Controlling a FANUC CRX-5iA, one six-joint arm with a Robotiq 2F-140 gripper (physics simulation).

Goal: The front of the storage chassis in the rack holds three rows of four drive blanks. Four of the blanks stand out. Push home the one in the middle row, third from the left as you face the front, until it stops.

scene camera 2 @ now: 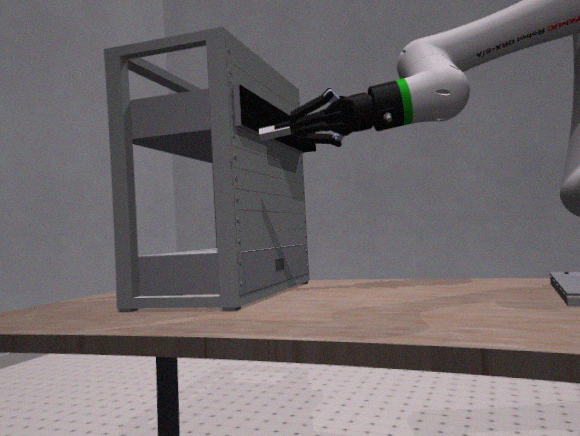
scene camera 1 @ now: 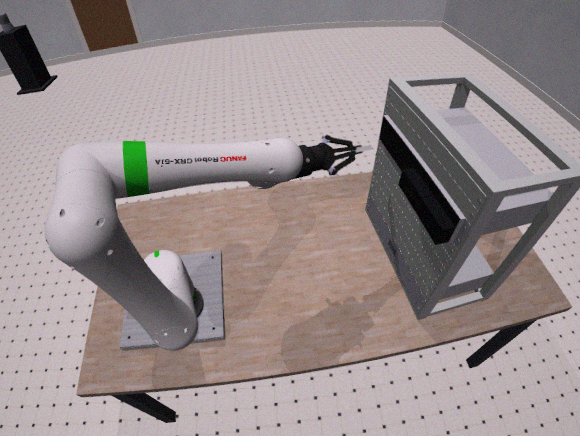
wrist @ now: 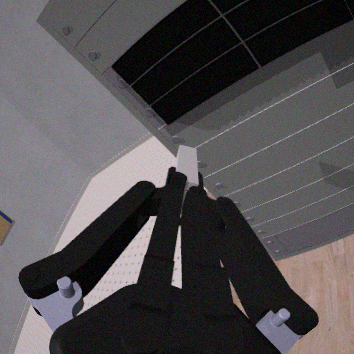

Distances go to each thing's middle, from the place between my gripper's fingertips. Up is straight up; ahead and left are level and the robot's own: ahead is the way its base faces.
Labels:
Right now my hand is 210 mm short of the grey rack point(scene camera 2: 258, 185), 180 mm to the left of it and 70 mm above it.

